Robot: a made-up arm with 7 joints.
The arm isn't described. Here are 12 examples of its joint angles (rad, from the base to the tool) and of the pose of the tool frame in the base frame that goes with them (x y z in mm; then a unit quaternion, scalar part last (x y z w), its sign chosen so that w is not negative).
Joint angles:
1: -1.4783 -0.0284 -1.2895 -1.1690 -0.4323 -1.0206 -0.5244
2: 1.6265 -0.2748 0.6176 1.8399 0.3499 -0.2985 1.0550
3: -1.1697 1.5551 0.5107 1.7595 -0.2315 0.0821 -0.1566
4: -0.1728 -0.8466 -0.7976 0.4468 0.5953 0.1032 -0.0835
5: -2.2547 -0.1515 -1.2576 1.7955 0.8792 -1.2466 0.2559
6: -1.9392 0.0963 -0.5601 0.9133 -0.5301 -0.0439 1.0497
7: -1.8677 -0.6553 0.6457 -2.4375 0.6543 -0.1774 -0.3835
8: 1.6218 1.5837 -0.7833 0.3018 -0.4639 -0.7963 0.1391
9: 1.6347 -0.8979 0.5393 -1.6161 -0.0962 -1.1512 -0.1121
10: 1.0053 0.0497 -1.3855 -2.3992 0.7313 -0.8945 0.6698
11: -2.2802 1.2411 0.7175 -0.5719 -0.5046 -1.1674 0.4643
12: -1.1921 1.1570 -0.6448 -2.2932 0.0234 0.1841 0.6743
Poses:
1: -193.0 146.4 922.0 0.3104 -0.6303 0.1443 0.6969
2: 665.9 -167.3 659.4 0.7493 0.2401 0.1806 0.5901
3: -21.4 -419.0 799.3 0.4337 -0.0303 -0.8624 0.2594
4: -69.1 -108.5 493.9 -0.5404 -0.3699 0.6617 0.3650
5: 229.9 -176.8 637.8 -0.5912 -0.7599 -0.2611 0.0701
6: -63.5 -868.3 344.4 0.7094 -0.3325 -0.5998 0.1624
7: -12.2 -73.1 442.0 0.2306 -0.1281 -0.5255 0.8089
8: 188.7 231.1 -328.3 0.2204 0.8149 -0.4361 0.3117
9: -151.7 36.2 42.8 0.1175 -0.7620 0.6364 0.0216
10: 345.3 105.2 519.6 -0.0214 -0.2618 -0.2138 0.9409
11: 60.1 312.7 1039.8 -0.0085 -0.6931 -0.0796 0.7164
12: -266.2 190.8 397.2 -0.2144 -0.9141 0.2914 0.1833
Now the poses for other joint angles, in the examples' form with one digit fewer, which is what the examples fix.
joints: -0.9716 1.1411 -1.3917 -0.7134 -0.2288 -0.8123 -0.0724
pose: -82 130 1055 0.458 -0.293 0.368 0.754
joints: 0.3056 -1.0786 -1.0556 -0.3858 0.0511 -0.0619 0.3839
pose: -83 -348 831 -0.046 -0.164 -0.983 0.066
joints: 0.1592 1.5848 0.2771 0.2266 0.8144 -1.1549 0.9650
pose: 703 -19 624 -0.203 -0.222 -0.586 0.753
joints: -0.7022 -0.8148 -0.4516 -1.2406 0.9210 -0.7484 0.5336
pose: -25 -284 684 0.293 -0.180 -0.919 0.194
